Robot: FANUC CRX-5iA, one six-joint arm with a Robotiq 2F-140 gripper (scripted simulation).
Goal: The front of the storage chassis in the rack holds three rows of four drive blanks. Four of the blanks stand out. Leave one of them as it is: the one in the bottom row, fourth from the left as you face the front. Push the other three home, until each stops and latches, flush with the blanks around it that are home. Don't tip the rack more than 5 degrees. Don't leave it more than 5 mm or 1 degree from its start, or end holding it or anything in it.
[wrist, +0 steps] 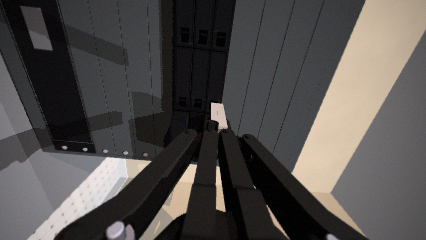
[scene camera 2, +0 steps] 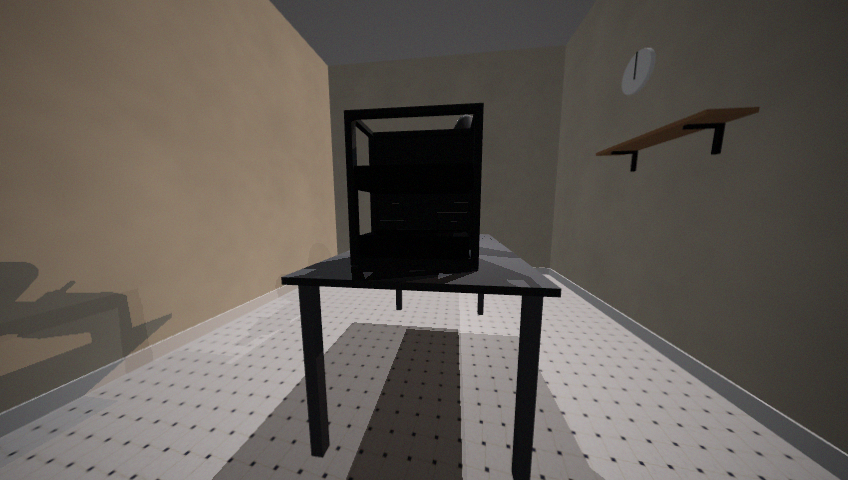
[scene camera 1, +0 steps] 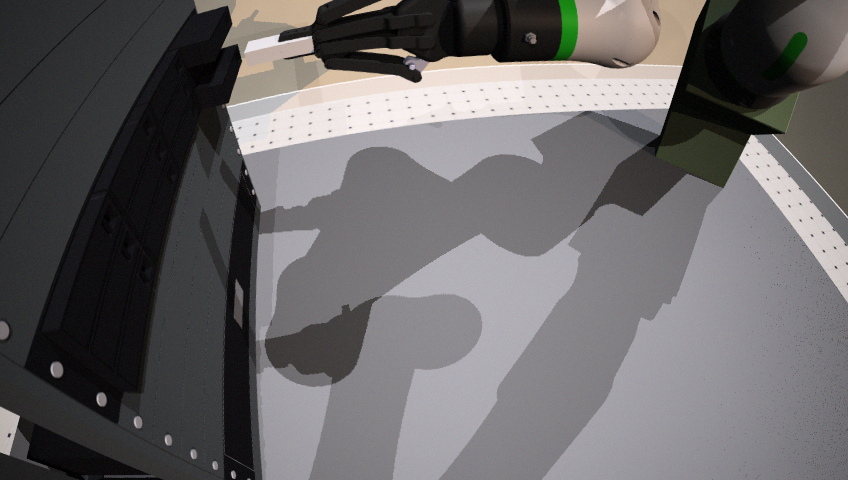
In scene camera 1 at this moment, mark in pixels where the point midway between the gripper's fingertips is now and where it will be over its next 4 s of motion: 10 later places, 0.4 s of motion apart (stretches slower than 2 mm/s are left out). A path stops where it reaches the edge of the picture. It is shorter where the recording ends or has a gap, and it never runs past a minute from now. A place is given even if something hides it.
My gripper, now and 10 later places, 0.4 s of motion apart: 247, 54; 255, 31; 257, 22; 232, 26; 228, 28; 228, 29; 222, 30; 218, 31; 208, 34; 204, 35; 202, 36
